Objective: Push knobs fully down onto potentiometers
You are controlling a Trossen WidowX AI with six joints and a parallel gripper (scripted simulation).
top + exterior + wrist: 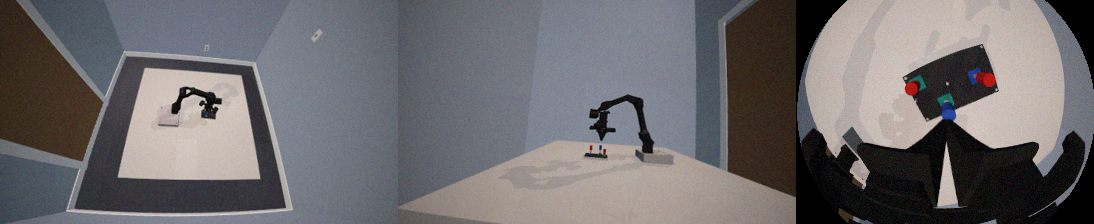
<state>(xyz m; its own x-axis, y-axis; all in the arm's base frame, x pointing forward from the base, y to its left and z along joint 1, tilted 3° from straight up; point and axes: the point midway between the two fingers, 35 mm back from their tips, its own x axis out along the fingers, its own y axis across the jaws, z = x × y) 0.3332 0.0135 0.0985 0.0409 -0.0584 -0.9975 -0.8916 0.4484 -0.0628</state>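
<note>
Right now my gripper tip is 5 cm above the blue knob and 1 cm to the left of it. The rest, counted from my gripper tip: red knob 7 cm below, 4 cm to the left, 3 cm behind.
</note>
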